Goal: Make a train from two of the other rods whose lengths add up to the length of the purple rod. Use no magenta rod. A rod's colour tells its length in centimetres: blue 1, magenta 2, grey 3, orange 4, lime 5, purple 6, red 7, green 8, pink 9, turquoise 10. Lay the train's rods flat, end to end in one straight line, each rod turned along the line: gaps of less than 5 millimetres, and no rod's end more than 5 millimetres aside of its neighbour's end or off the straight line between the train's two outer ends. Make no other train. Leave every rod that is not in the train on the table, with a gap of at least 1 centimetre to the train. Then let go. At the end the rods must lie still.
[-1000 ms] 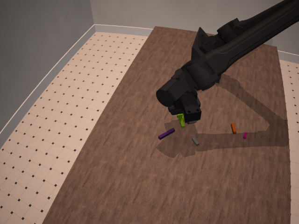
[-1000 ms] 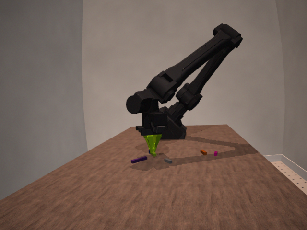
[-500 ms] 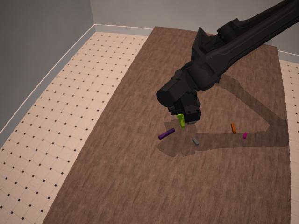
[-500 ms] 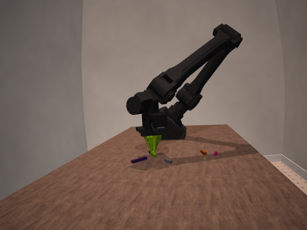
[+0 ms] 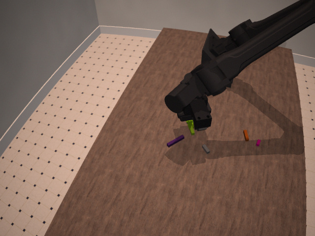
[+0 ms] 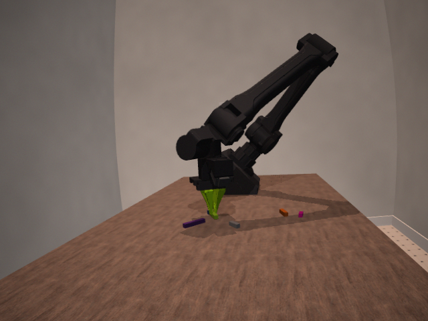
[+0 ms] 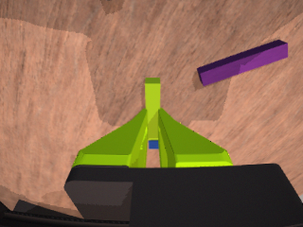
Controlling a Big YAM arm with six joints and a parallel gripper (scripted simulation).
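The lime rod lies 1 cm below my hand. Round my hand: grey rod: 8 cm ahead, 6 cm to the left, 1 cm below; then blue rod: 3 cm behind, 1 cm to the right, 1 cm below; then purple rod: 6 cm ahead, 4 cm to the right, 1 cm below.
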